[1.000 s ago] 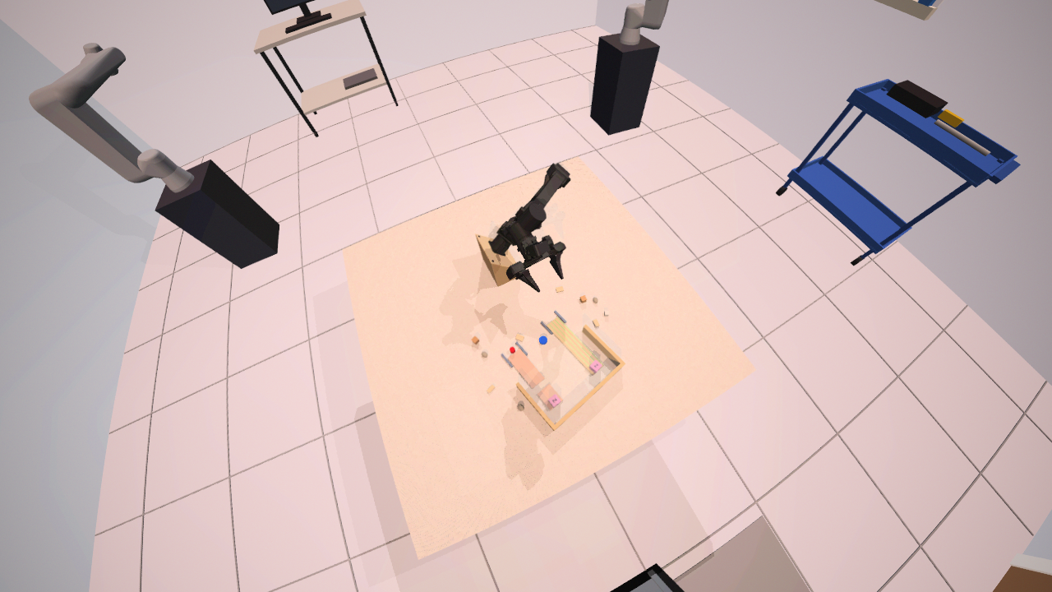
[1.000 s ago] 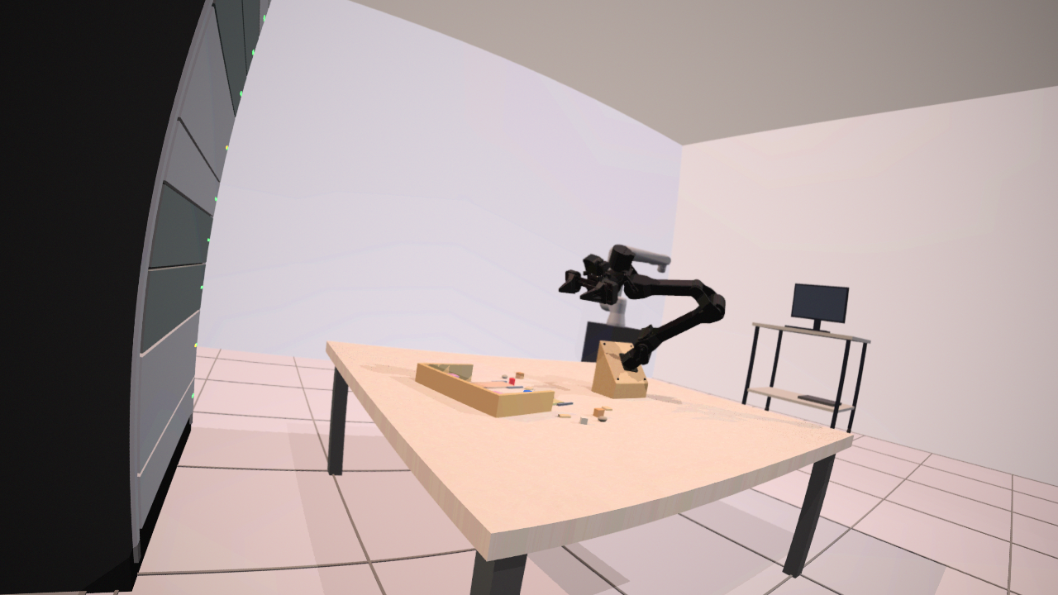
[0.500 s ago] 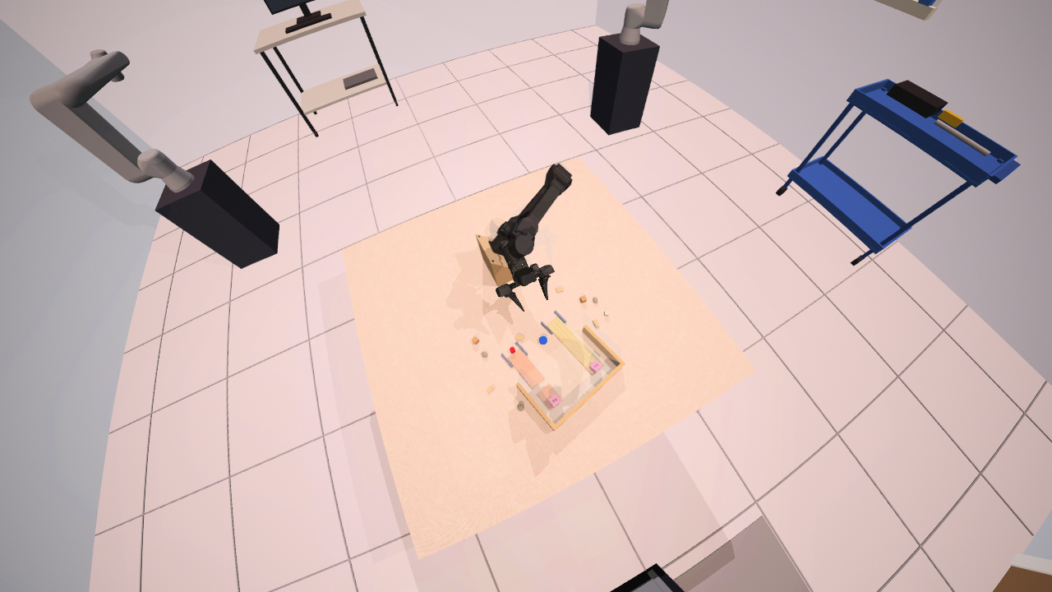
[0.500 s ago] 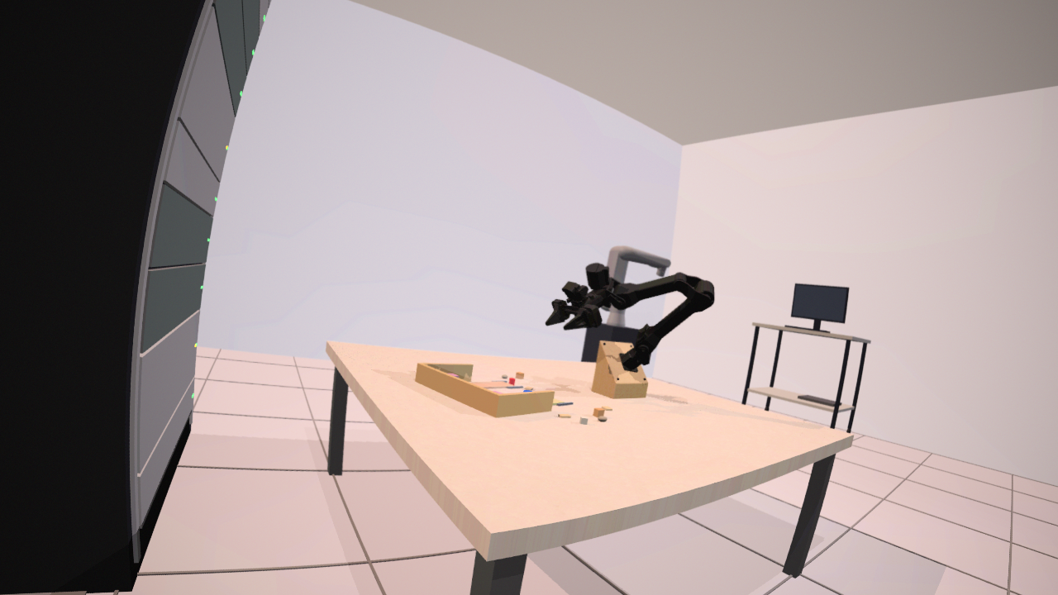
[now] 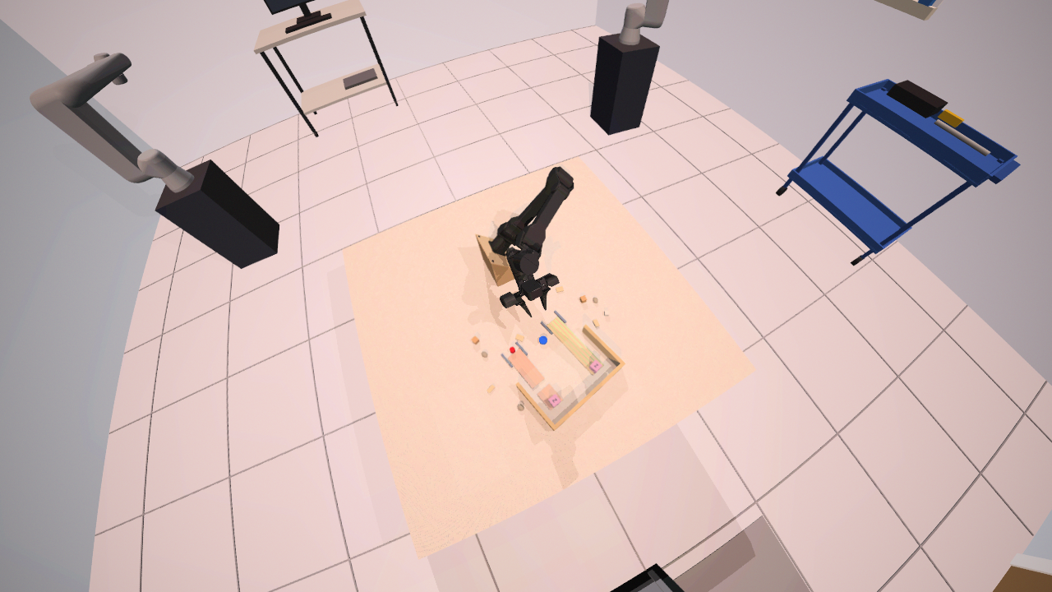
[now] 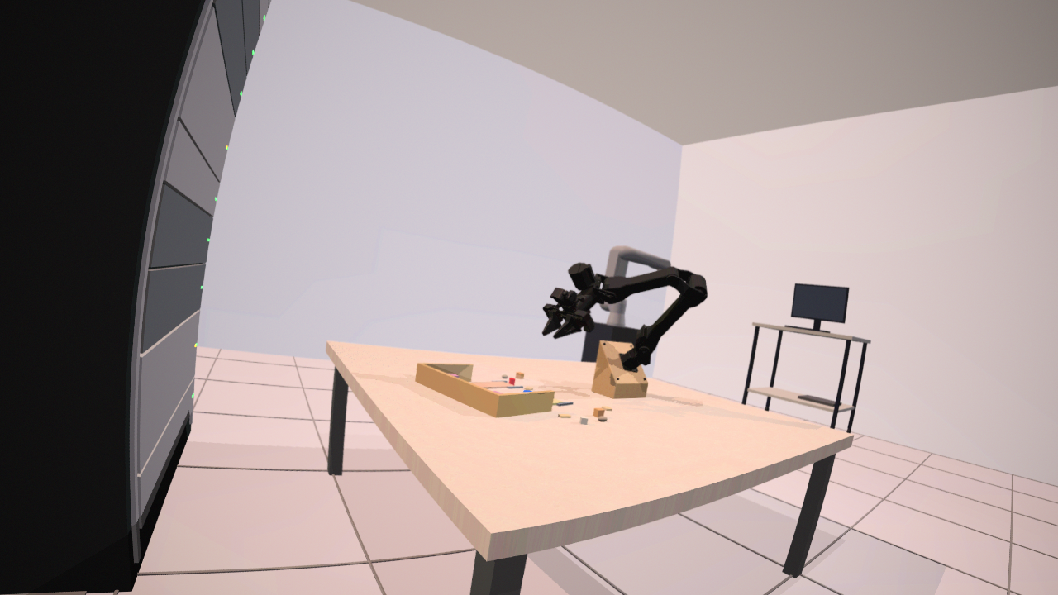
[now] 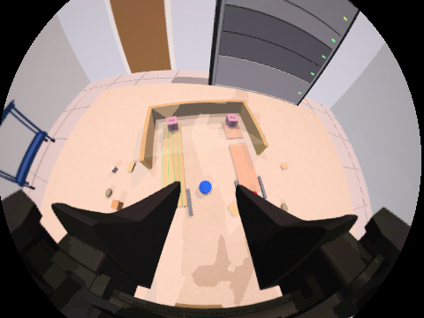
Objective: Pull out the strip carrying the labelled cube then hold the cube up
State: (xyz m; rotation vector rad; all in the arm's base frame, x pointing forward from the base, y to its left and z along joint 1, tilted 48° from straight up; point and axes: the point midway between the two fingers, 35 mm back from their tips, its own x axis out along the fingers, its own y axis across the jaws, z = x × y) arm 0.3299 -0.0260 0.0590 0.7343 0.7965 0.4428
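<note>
Right now the blue disc is 3 cm ahead of my gripper tip and 17 cm below it. Also, from my gripper tip: red piece: 3 cm ahead, 12 cm to the right, 16 cm below.
</note>
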